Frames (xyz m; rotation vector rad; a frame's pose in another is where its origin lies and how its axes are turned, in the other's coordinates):
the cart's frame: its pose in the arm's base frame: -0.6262 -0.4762 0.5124 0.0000 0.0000 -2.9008
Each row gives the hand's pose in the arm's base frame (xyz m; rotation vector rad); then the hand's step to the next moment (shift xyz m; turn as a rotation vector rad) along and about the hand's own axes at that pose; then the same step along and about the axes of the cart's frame.
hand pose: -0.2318 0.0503 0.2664 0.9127 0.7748 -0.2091
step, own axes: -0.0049 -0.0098 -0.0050 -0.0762 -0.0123 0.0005
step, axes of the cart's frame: 0.0111 0.0002 -0.0047 0.0630 0.0045 0.0444
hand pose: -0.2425 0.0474 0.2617 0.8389 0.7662 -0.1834
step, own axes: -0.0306 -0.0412 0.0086 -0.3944 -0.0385 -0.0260
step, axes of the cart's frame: 0.0434 0.0287 -0.0005 0.3215 -0.0142 0.2327
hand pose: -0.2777 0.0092 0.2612 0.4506 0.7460 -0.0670
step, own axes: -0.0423 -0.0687 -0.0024 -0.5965 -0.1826 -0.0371
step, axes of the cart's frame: 0.0618 0.0520 0.0012 0.5380 0.0823 0.3071
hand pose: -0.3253 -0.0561 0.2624 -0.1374 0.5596 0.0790
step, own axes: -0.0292 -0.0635 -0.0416 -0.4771 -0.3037 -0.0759
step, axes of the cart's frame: 0.0549 0.0587 -0.0124 0.4755 0.2223 0.2239
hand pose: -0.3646 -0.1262 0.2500 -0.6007 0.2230 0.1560
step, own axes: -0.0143 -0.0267 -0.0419 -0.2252 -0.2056 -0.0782
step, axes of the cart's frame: 0.0258 0.0420 -0.0155 0.2363 0.1793 0.1054
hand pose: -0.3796 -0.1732 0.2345 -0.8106 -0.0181 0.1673
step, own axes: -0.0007 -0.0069 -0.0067 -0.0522 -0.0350 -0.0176
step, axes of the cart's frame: 0.0015 0.0095 0.0004 0.0544 0.0324 0.0157
